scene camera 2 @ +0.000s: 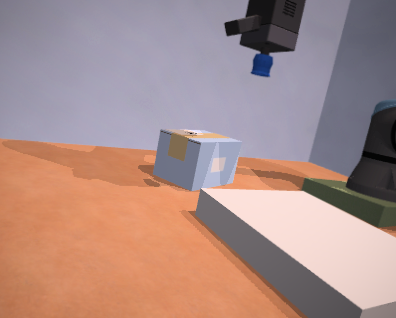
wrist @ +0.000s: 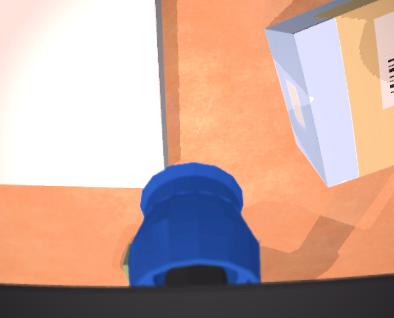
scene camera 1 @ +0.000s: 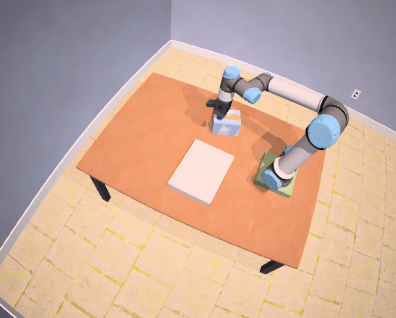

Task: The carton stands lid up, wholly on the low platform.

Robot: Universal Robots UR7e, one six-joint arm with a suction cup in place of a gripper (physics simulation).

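Where they show: end effector, tool point: [scene camera 2: 260, 74] [wrist: 192, 206] [scene camera 1: 219, 117]; arm's base, origin of the base link: [scene camera 2: 377, 194].
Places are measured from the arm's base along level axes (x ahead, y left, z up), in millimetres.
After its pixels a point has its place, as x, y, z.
The carton [scene camera 1: 226, 127] @(399, -120, 33) [scene camera 2: 192, 162] @(476, -97, 20) [wrist: 327, 100] @(419, -127, 65) is a light blue box with tan tape and a barcode label on its upward face. It stands upright on the table, beside the low platform and apart from it. The low platform [scene camera 1: 201, 172] @(391, 208, 9) [scene camera 2: 300, 225] @(428, 178, 9) [wrist: 85, 100] @(394, 111, 10) is a flat white slab with no carton on it. My gripper [scene camera 1: 219, 118] [scene camera 2: 261, 74] [wrist: 192, 177], a blue suction cup, points down and is open, with nothing on it. In scene camera 2 it hangs well above the carton's height and to its right. In the wrist view the carton is off to the right of the cup, partly cut off.
The brown table [scene camera 1: 135, 135] @(858, 160, -38) [scene camera 2: 100, 250] @(699, 137, -39) [wrist: 220, 100] @(384, -42, -39) carries everything. The arm's base stands on a green block [scene camera 1: 283, 191] @(-54, 85, 1) [scene camera 2: 345, 200] @(124, 10, -14) at the right of the platform in scene camera 1. The arm reaches over the table's back part, and walls stand beyond it.
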